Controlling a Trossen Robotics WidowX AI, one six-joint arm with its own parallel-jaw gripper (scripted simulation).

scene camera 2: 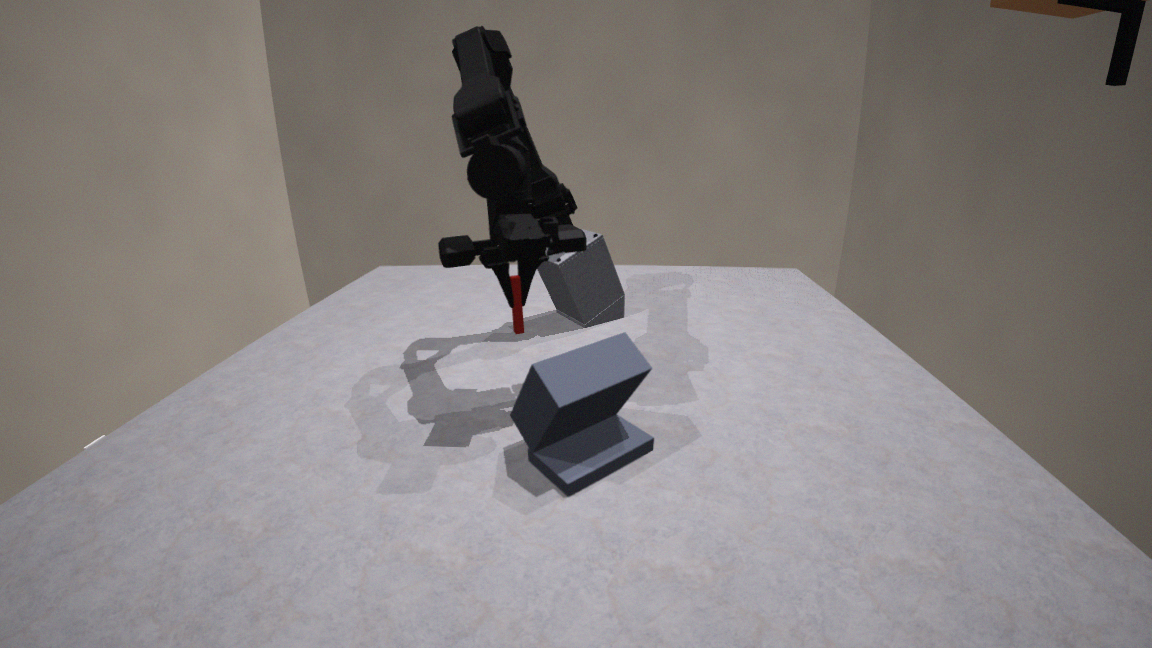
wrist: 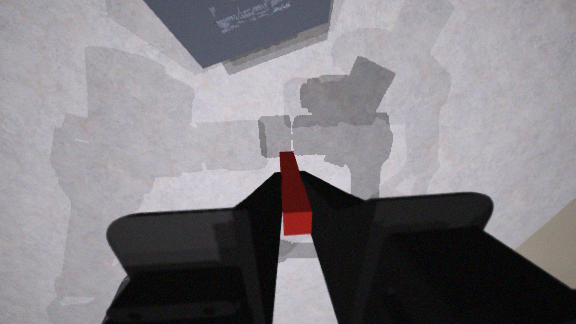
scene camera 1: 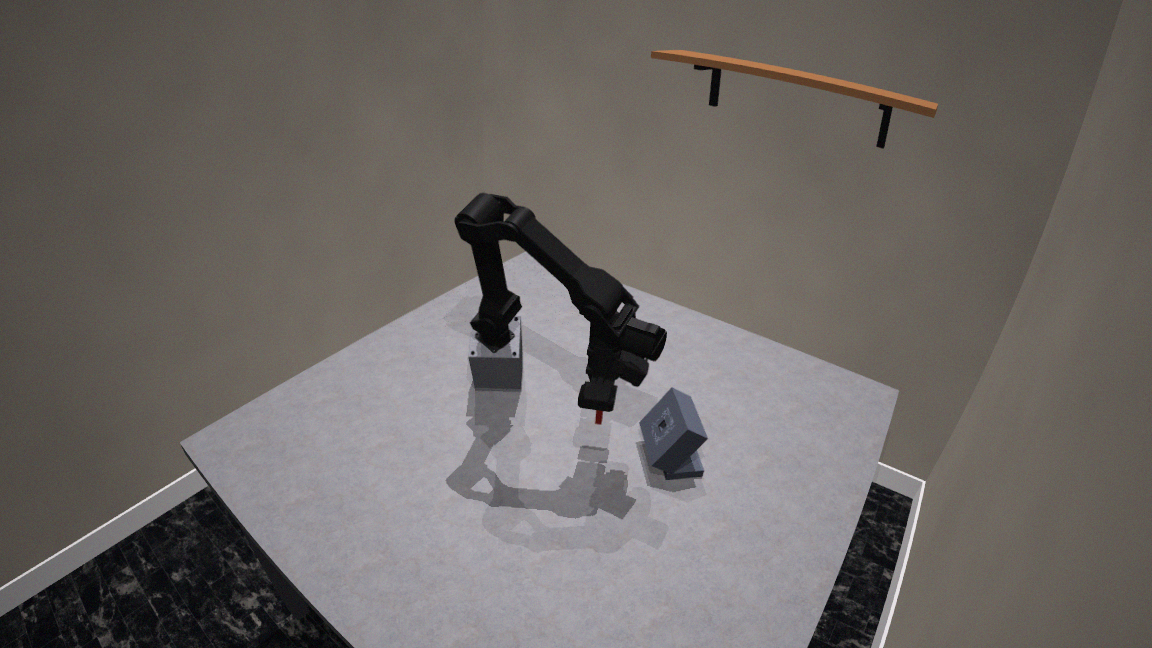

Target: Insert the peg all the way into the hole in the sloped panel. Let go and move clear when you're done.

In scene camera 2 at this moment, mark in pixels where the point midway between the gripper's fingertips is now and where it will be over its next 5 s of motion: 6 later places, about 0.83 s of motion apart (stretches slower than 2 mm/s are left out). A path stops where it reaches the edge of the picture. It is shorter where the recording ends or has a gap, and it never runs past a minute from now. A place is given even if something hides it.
My gripper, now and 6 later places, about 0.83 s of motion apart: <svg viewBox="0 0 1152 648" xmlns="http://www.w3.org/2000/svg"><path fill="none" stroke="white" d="M517 306L522 315L525 319L525 319L522 313L520 312L528 322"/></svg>
